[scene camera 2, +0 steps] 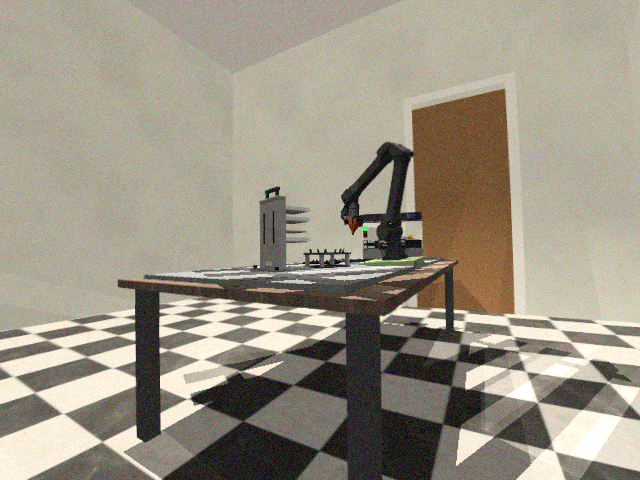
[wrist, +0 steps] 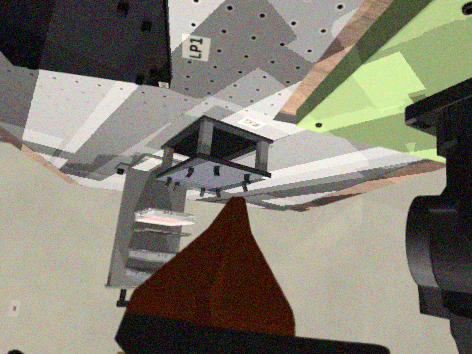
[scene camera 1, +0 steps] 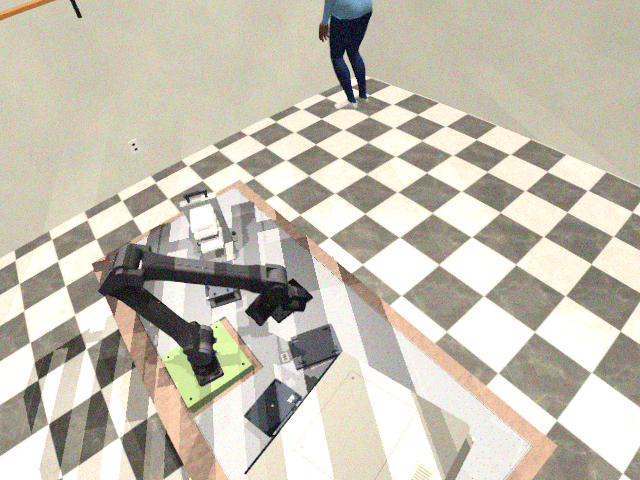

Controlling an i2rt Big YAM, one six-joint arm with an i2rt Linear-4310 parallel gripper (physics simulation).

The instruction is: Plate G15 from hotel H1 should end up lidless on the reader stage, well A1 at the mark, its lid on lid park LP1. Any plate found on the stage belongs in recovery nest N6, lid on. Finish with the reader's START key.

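Places are measured from the arm's base along level axes (x ahead, y left, z up), in centimetres.
Pixels of known places: gripper, fingertip midpoint: (scene camera 2: 352,234) (wrist: 238,205) (scene camera 1: 257,313); arm's base at its link origin: (scene camera 2: 395,258) (scene camera 1: 207,367).
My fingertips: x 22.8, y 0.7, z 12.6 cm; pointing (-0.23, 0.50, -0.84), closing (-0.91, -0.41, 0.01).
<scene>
For each thing: its middle in the pictures, then the offset to it from my fingertips. "spot": a spot on its surface instead.
- hotel at the middle of its body: (wrist: 154,236) (scene camera 2: 281,229) (scene camera 1: 207,225) dz +0.0, dx -0.3, dy +51.5 cm
- reddish plate at the middle of its body: (wrist: 163,220) (scene camera 1: 210,238) dz -3.3, dx -1.2, dy +47.6 cm
- black lid park LP1 at the middle of its body: (wrist: 71,37) (scene camera 1: 285,299) dz -13.9, dx +12.6, dy +10.2 cm
- Nest N6 at the middle of its body: (scene camera 1: 314,345) dz -14.0, dx +11.9, dy -12.6 cm
- reader stage at a spot on its surface: (scene camera 1: 272,407) spot: dz -4.6, dx -9.4, dy -28.3 cm
- large cream reader at the middle of its body: (scene camera 1: 361,467) (scene camera 2: 392,237) dz -0.2, dx +2.5, dy -55.9 cm
My gripper (scene camera 2: 353,232) (wrist: 238,205) is shut and empty, its orange fingertips together in mid-air above the table; in scene camera 1 the fingers are hidden. The hotel (scene camera 2: 272,232) (wrist: 122,235) stands at the table's far end with pale plates on its shelves; a reddish plate (wrist: 165,218) is lowest in the wrist view's stack. I cannot read which is G15. The black lid park LP1 (wrist: 95,37) shows partly in the wrist view. Nest N6 (scene camera 1: 314,346) and the reader stage (scene camera 1: 272,407) show no plate. The START key is not readable.
A raised regrip stand (scene camera 1: 223,296) (scene camera 2: 326,254) (wrist: 215,172) with pegs stands between the hotel and the green arm base (scene camera 1: 230,356) (wrist: 370,100). The large cream reader (scene camera 1: 356,413) stands beside the stage; its green light (scene camera 2: 364,228) is lit. A person (scene camera 1: 348,46) stands beyond the table.
</scene>
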